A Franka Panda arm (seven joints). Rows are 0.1 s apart.
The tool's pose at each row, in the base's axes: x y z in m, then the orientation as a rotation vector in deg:
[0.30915 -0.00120 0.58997 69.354 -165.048 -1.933]
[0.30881 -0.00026 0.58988 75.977 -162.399 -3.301]
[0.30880 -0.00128 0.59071 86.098 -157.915 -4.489]
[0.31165 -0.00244 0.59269 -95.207 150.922 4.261]
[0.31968 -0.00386 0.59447 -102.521 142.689 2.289]
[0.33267 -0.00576 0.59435 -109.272 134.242 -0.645]
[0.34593 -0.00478 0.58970 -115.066 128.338 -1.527]
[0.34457 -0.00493 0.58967 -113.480 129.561 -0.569]
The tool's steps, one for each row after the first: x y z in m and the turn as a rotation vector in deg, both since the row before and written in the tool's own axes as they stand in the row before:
[-0.00043 0.00090 0.00011 -0.679 -0.541 -4.569]
[0.00079 -0.00061 -0.00086 -0.449 -0.721 -7.068]
[-0.00061 -0.00293 -0.00210 0.782 -1.177 -7.325]
[-0.00226 -0.00781 -0.00188 2.366 -1.601 -6.979]
[-0.00232 -0.01291 0.00059 2.827 -1.097 -6.986]
[-0.00318 -0.01235 0.00598 0.672 -0.417 -5.478]
[0.00029 0.00133 -0.00013 -0.319 -0.462 1.366]

